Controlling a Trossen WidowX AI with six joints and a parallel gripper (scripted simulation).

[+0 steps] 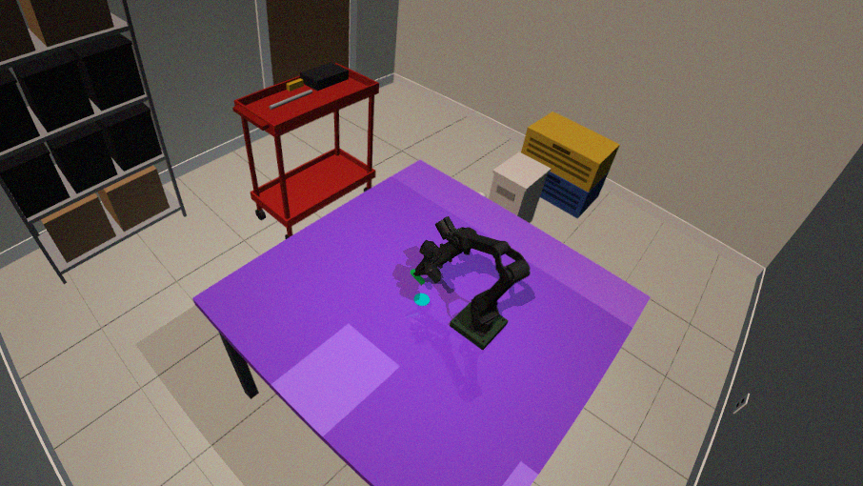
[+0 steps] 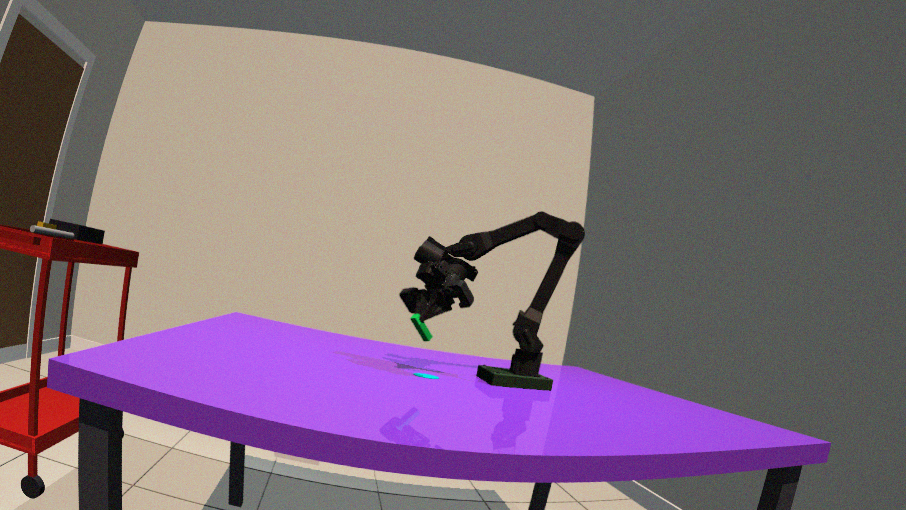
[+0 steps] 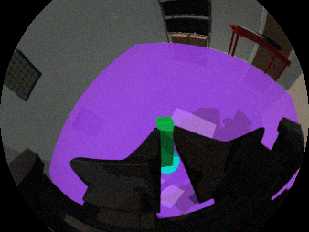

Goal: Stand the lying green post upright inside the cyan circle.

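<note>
My gripper tip is now 10 mm past the green post, 10 mm to the left of it and 20 mm above it. Also, from my gripper tip: cyan circle: 40 mm behind, 10 mm to the right, 120 mm below.
</note>
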